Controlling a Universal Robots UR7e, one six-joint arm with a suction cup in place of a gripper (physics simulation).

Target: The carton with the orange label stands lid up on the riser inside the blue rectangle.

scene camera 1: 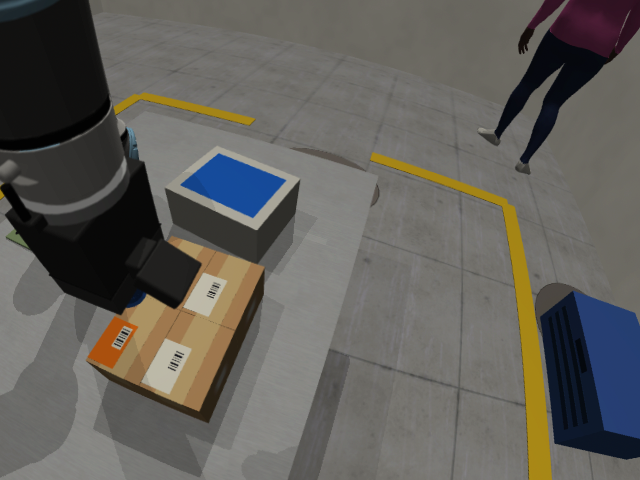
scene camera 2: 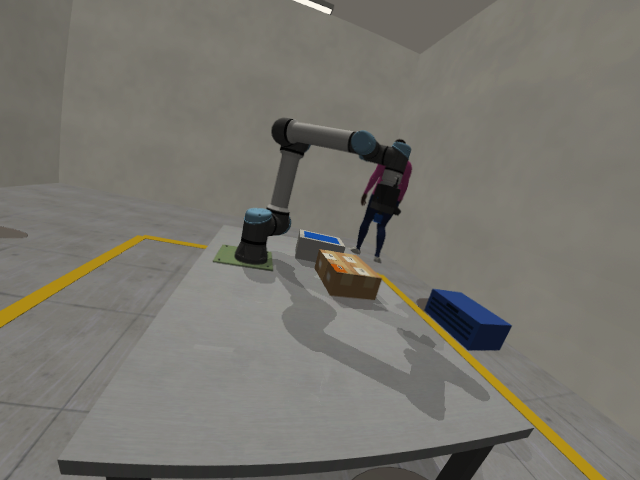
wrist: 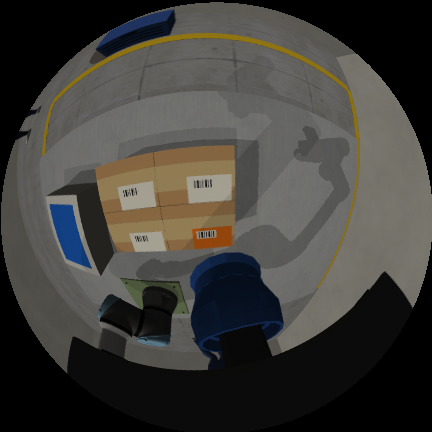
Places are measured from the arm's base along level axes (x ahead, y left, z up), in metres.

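Pixels of known places: hand, tool point: [scene camera 2: 376, 222] [wrist: 226, 281]; arm's base, link origin: [scene camera 2: 251, 258] [wrist: 159, 296].
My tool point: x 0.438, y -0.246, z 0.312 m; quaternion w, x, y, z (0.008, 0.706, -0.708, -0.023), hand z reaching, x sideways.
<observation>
Ahead of a thing's pixels: the offset from my tool point to its middle.
The orange-labelled carton @[dx -0.083, dy +0.022, dz -0.266 m] [scene camera 1: 136, 356] [scene camera 2: 339, 268] [wrist: 200, 217] stands on the table, label side up, in a two-by-two block with three white-labelled cartons @[dx +0.020, dy +0.017, dz -0.266 m] [scene camera 1: 199, 384] [scene camera 2: 367, 276] [wrist: 215, 167]. The grey riser @[dx -0.057, dy +0.421, dz -0.258 m] [scene camera 1: 217, 227] [scene camera 2: 310, 251] [wrist: 100, 240] stands beside the block, on the robot-base end. The blue rectangle @[dx -0.057, dy +0.421, dz -0.198 m] [scene camera 1: 232, 184] [scene camera 2: 321, 237] [wrist: 70, 235] on its top bears no carton. My gripper [scene camera 1: 135, 298] [scene camera 2: 378, 218] [wrist: 225, 265], a blue suction cup, is open and holds nothing. It hangs above the carton block, apart from it. In scene camera 1 the gripper body hides part of one white-labelled carton.
The green base plate [scene camera 1: 18, 237] [scene camera 2: 227, 255] [wrist: 130, 287] lies under the robot's foot. A person [scene camera 1: 594, 31] [scene camera 2: 381, 240] stands beyond the table. A blue cabinet [scene camera 1: 610, 356] [scene camera 2: 467, 315] [wrist: 137, 32] stands on the floor beyond the yellow line [scene camera 1: 522, 310] [scene camera 2: 454, 346] [wrist: 205, 35].
</observation>
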